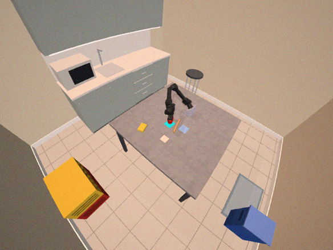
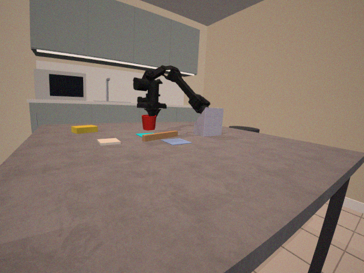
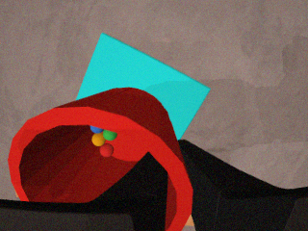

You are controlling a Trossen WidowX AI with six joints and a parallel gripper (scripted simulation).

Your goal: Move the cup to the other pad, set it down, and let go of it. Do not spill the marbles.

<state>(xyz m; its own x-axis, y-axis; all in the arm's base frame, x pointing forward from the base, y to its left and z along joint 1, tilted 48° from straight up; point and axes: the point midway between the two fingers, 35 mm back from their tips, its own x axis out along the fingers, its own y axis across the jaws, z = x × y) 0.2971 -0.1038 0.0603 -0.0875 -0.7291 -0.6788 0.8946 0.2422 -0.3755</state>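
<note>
The teal pad lies 80 mm below my gripper tip, 30 mm ahead of it and 10 mm to the left of it. Round my gripper tip: red cup: 30 mm ahead, 10 mm to the left; then pale blue pad: 200 mm to the left, 80 mm below, 20 mm behind; then orange wooden bar: 100 mm to the left, 60 mm below.
</note>
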